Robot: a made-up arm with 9 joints. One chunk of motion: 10 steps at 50 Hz.
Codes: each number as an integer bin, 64 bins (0 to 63) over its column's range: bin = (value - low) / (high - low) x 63, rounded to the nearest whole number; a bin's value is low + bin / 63 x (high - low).
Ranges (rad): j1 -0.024..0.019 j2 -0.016..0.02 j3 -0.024..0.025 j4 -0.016..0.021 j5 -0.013..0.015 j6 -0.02..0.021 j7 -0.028..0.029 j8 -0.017..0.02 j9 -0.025..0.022
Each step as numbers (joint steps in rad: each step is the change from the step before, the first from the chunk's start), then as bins.
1 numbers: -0.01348 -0.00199 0.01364 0.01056 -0.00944 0.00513 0.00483 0.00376 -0.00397
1 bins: 15 25 48 45 8 39 36 35 28
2 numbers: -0.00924 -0.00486 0.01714 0.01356 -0.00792 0.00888 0.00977 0.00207 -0.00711
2 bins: 22 19 53 50 11 44 42 32 24
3 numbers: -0.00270 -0.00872 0.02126 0.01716 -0.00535 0.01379 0.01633 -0.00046 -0.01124
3 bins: 31 13 58 56 17 52 49 28 18
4 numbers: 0.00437 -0.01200 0.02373 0.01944 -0.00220 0.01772 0.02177 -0.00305 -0.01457
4 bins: 42 7 61 60 24 58 55 24 14
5 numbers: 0.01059 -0.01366 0.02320 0.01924 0.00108 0.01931 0.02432 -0.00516 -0.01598
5 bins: 51 4 61 60 32 60 58 20 12
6 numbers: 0.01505 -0.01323 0.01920 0.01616 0.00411 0.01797 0.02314 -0.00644 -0.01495
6 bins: 57 5 56 55 38 58 57 18 13
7 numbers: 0.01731 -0.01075 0.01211 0.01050 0.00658 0.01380 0.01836 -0.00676 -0.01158
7 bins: 61 9 46 45 44 52 51 17 18
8 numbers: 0.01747 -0.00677 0.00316 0.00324 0.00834 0.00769 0.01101 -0.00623 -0.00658
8 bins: 61 16 35 33 48 43 43 18 25
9 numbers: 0.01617 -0.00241 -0.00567 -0.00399 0.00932 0.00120 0.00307 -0.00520 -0.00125
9 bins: 59 24 24 20 50 33 34 20 32
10 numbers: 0.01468 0.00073 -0.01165 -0.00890 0.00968 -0.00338 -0.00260 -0.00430 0.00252
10 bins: 57 29 16 12 51 26 28 22 37
